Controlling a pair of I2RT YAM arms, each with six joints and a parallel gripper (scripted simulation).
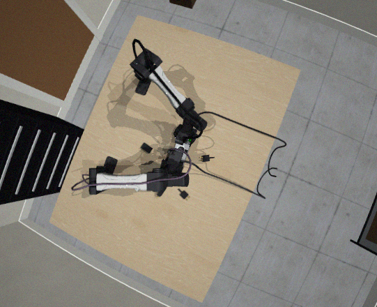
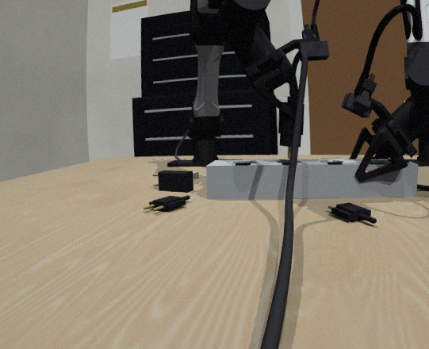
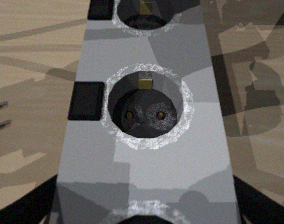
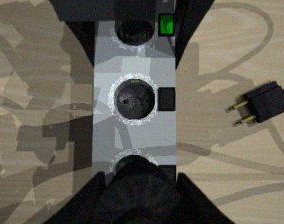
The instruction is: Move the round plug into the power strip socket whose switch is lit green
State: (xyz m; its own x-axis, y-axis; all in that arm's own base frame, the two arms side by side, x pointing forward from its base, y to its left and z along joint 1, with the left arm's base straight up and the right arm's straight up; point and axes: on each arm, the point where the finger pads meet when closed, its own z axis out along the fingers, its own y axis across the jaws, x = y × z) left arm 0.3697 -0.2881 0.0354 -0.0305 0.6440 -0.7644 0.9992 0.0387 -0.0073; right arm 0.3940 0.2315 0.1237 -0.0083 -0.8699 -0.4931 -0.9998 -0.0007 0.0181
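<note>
Right now the black round plug is 11 cm to the right of my left hand, 8 cm above it and 1 cm ahead of it. From my left hand the other things lie so: white block: 33 cm to the right, 15 cm behind, 3 cm below; black block: 20 cm behind, 11 cm to the right, 3 cm below; black adapter: 32 cm to the right, 2 cm below, 2 cm behind.
</note>
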